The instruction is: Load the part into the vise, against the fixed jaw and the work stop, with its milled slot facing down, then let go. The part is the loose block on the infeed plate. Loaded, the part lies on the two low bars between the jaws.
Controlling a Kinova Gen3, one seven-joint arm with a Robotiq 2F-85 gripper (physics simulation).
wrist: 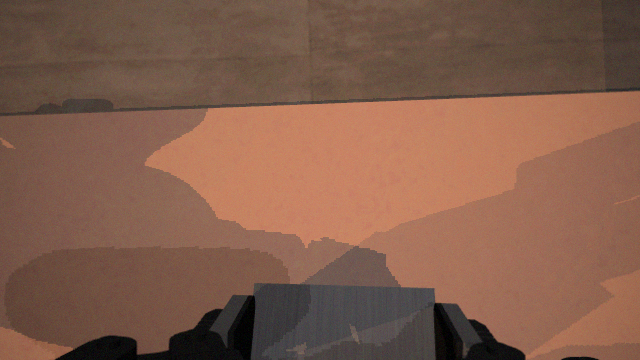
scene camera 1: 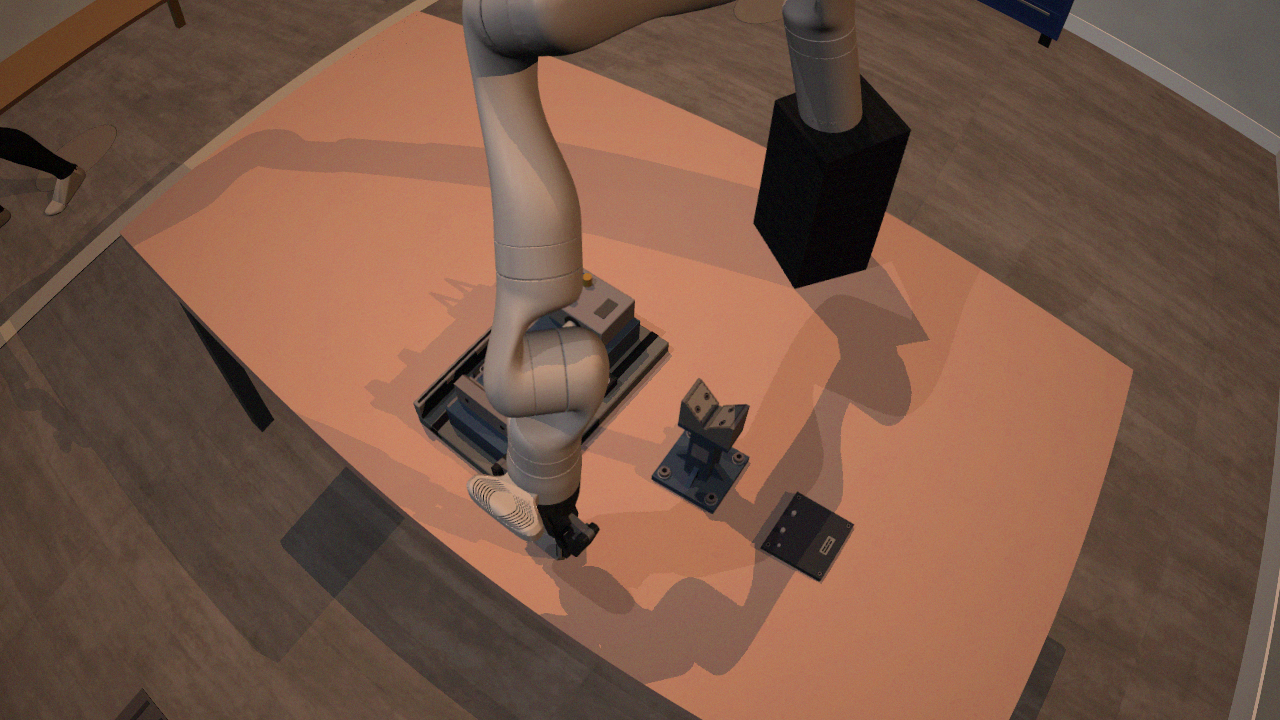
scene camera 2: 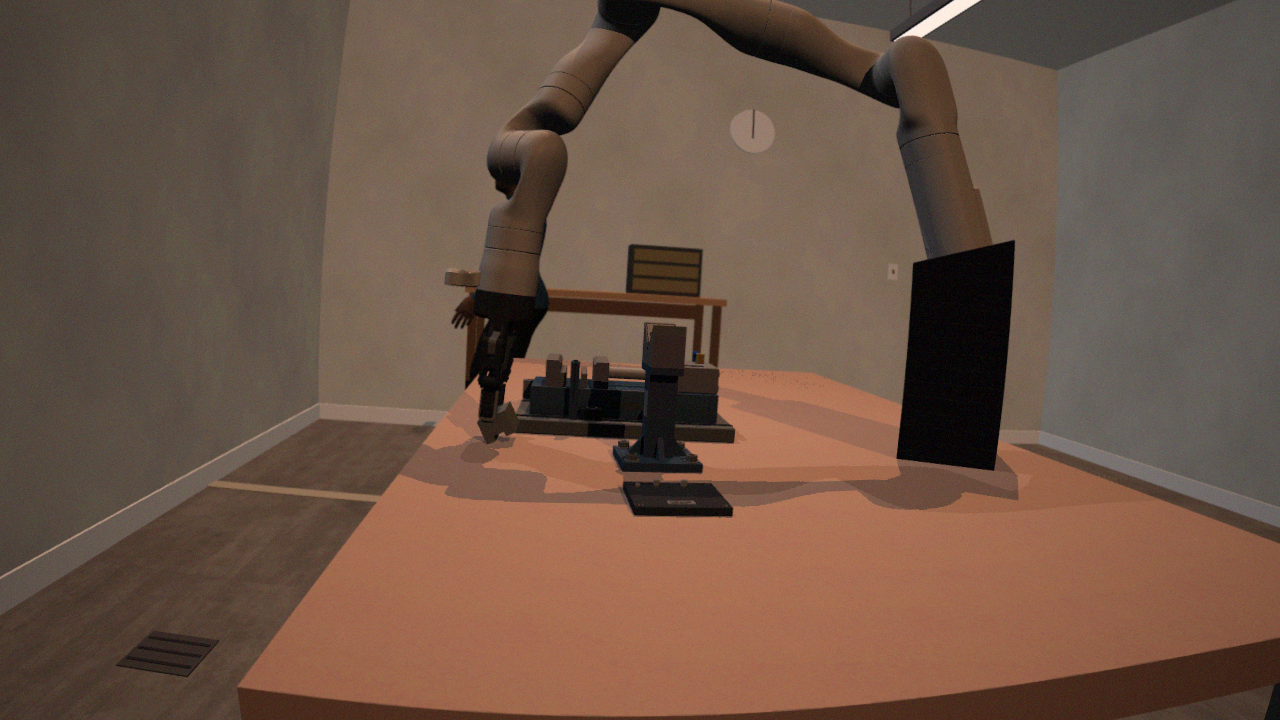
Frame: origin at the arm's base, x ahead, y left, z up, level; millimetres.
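Where they show: gripper, fingertip midpoint: (wrist: 342, 328) (scene camera 1: 544, 536) (scene camera 2: 490, 415); arm's base at its link origin: (scene camera 1: 830, 110) (scene camera 2: 959, 258).
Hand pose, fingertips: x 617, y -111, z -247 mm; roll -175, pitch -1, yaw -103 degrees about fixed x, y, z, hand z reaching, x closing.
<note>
Things, the pixels of their top centre, and the offset from my fingertips. "spot": a spot on its surface instead.
- part at its top centre: (scene camera 1: 548, 525) (scene camera 2: 499, 403) dx -10, dy +2, dz +16 mm
- vise at its top centre: (scene camera 1: 538, 343) (scene camera 2: 624, 358) dx -201, dy -111, dz +68 mm
- dark infeed plate at its top centre: (scene camera 2: 675, 494) (scene camera 1: 809, 535) dx -150, dy +288, dz -23 mm
- grey box at a spot on its surface: (scene camera 1: 595, 300) spot: dx -294, dy -81, dz +65 mm
My gripper (scene camera 1: 577, 537) (scene camera 2: 490, 413) (wrist: 342, 328) is shut on the part (scene camera 2: 502, 420) (wrist: 345, 322), a grey metal block with a pad on each side of it in the wrist view. In scene camera 2 the part hangs tilted, low over the table and left of the vise (scene camera 1: 478, 428) (scene camera 2: 631, 402). Scene camera 1 shows the gripper near the table's long edge, with the part mostly hidden. The arm covers much of the vise there. The milled slot cannot be made out. The dark infeed plate (scene camera 1: 805, 530) (scene camera 2: 648, 504) has small pins and carries no block.
A stand with a V-shaped top (scene camera 1: 713, 428) (scene camera 2: 664, 394) is bolted to a blue base between the vise and the infeed plate. A grey box (scene camera 1: 595, 300) (scene camera 2: 698, 377) sits at the vise's far end. The table edge (wrist: 320, 102) crosses the wrist view.
</note>
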